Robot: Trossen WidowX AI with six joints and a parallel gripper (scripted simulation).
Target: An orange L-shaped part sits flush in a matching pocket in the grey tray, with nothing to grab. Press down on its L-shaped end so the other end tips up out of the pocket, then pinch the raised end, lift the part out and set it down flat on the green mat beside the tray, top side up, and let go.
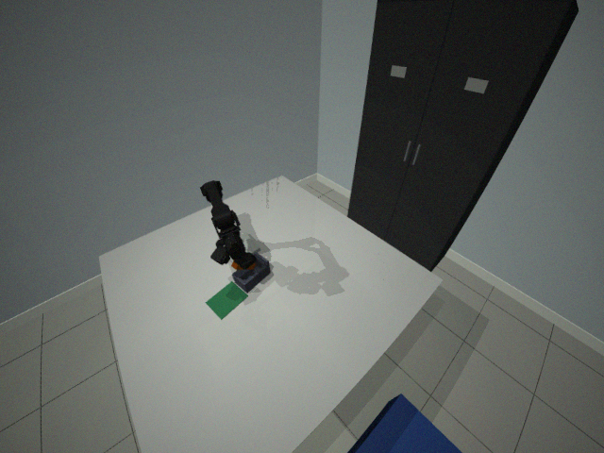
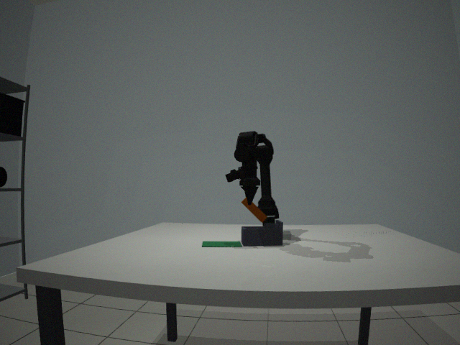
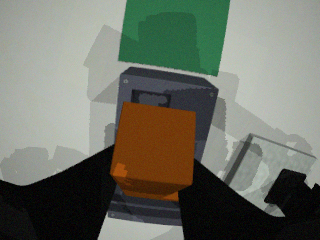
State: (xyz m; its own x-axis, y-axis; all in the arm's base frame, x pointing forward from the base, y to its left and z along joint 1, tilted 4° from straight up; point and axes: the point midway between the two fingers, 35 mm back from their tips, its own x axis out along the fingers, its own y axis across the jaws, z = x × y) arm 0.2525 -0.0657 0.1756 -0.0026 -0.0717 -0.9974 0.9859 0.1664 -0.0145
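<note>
My gripper tip is now 10 mm short of the green mat, 100 mm to the left of it and 170 mm above it. Also, from my gripper tip: orange L-shaped part 20 mm behind, 30 mm to the left, 30 mm below.
</note>
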